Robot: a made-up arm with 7 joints. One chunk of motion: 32 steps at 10 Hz.
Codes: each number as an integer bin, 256 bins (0 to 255) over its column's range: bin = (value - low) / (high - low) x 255, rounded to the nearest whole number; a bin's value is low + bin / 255 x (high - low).
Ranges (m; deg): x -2.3..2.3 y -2.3..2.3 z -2.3..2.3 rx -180..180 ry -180..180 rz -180..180
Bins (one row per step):
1: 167 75 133 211 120 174
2: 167 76 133 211 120 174
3: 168 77 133 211 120 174
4: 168 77 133 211 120 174
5: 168 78 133 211 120 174
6: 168 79 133 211 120 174
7: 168 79 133 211 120 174
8: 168 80 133 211 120 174
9: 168 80 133 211 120 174
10: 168 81 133 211 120 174
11: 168 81 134 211 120 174
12: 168 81 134 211 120 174
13: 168 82 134 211 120 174
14: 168 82 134 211 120 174
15: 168 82 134 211 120 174
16: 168 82 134 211 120 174
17: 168 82 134 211 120 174
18: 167 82 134 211 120 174
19: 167 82 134 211 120 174
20: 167 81 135 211 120 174
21: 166 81 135 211 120 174
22: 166 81 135 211 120 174
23: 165 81 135 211 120 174
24: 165 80 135 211 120 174
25: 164 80 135 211 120 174
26: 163 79 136 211 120 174
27: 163 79 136 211 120 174
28: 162 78 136 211 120 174
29: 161 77 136 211 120 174
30: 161 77 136 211 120 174
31: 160 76 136 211 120 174
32: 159 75 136 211 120 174
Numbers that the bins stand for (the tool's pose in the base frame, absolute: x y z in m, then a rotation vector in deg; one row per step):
1: 0.7125 -0.9471 0.0992 117.88 -10.59 65.65
2: 0.7125 -0.9290 0.0992 117.88 -10.59 65.65
3: 0.7306 -0.9110 0.0992 117.88 -10.59 65.65
4: 0.7306 -0.9110 0.0992 117.88 -10.59 65.65
5: 0.7306 -0.8929 0.0992 117.88 -10.59 65.65
6: 0.7306 -0.8749 0.0992 117.88 -10.59 65.65
7: 0.7306 -0.8749 0.0992 117.88 -10.59 65.65
8: 0.7306 -0.8569 0.0992 117.88 -10.59 65.65
9: 0.7306 -0.8569 0.0992 117.88 -10.59 65.65
10: 0.7306 -0.8388 0.0992 117.88 -10.59 65.65
11: 0.7306 -0.8388 0.1173 117.88 -10.59 65.65
12: 0.7306 -0.8388 0.1173 117.88 -10.59 65.65
13: 0.7306 -0.8208 0.1173 117.88 -10.59 65.65
14: 0.7306 -0.8208 0.1173 117.88 -10.59 65.65
15: 0.7306 -0.8208 0.1173 117.88 -10.59 65.65
16: 0.7306 -0.8208 0.1173 117.88 -10.59 65.65
17: 0.7306 -0.8208 0.1173 117.88 -10.59 65.65
18: 0.7125 -0.8208 0.1173 117.88 -10.59 65.65
19: 0.7125 -0.8208 0.1173 117.88 -10.59 65.65
20: 0.7125 -0.8388 0.1353 117.88 -10.59 65.65
21: 0.6945 -0.8388 0.1353 117.88 -10.59 65.65
22: 0.6945 -0.8388 0.1353 117.88 -10.59 65.65
23: 0.6765 -0.8388 0.1353 117.88 -10.59 65.65
24: 0.6765 -0.8569 0.1353 117.88 -10.59 65.65
25: 0.6584 -0.8569 0.1353 117.88 -10.59 65.65
26: 0.6404 -0.8749 0.1533 117.88 -10.59 65.65
27: 0.6404 -0.8749 0.1533 117.88 -10.59 65.65
28: 0.6224 -0.8929 0.1533 117.88 -10.59 65.65
29: 0.6043 -0.9110 0.1533 117.88 -10.59 65.65
30: 0.6043 -0.9110 0.1533 117.88 -10.59 65.65
31: 0.5863 -0.9290 0.1533 117.88 -10.59 65.65
32: 0.5682 -0.9471 0.1533 117.88 -10.59 65.65

